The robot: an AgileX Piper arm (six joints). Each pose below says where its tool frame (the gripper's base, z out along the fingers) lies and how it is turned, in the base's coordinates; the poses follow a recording.
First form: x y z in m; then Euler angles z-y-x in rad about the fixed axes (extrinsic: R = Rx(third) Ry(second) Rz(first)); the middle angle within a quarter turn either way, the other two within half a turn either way.
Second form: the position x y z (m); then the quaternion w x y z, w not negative. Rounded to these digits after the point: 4 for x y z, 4 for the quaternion.
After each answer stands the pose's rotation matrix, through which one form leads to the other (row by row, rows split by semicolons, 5 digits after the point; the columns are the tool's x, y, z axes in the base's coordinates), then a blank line. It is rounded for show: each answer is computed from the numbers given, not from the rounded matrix.
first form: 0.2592 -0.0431 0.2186 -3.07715 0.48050 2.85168
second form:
0.2592 -0.0431 0.2186 0.2398 -0.0034 0.9617 -0.1326
-0.88492 0.05711 0.46222; -0.07015 0.96479 -0.25350; -0.46042 -0.25675 -0.84976

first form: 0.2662 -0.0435 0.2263 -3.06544 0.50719 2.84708
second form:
0.2662 -0.0435 0.2263 0.2534 -0.0003 0.9582 -0.1325
-0.87158 0.06650 0.48572; -0.06778 0.96490 -0.25373; -0.48555 -0.25407 -0.83648

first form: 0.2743 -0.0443 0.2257 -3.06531 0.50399 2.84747
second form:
0.2743 -0.0443 0.2257 0.2519 0.0000 0.9587 -0.1324
-0.87312 0.06673 0.48292; -0.06666 0.96494 -0.25385; -0.48293 -0.25383 -0.83806

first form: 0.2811 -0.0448 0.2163 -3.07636 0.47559 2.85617
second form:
0.2811 -0.0448 0.2163 0.2375 -0.0021 0.9626 -0.1305
-0.88713 0.05795 0.45786; -0.06609 0.96591 -0.25032; -0.45676 -0.25233 -0.85306

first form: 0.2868 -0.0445 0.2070 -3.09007 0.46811 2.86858
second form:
0.2868 -0.0445 0.2070 0.2331 -0.0067 0.9642 -0.1264
-0.89124 0.04596 0.45120; -0.07190 0.96795 -0.24063; -0.44780 -0.24690 -0.85937

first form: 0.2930 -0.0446 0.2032 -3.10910 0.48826 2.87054
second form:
0.2930 -0.0446 0.2032 0.2416 -0.0170 0.9619 -0.1272
-0.88268 0.02869 0.46909; -0.09423 0.96706 -0.23646; -0.46042 -0.25292 -0.85091

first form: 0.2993 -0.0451 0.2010 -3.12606 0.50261 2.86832
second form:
0.2993 -0.0451 0.2010 0.2474 -0.0264 0.9598 -0.1300
-0.87622 0.01361 0.48171; -0.11504 0.96480 -0.23651; -0.46798 -0.26265 -0.84381

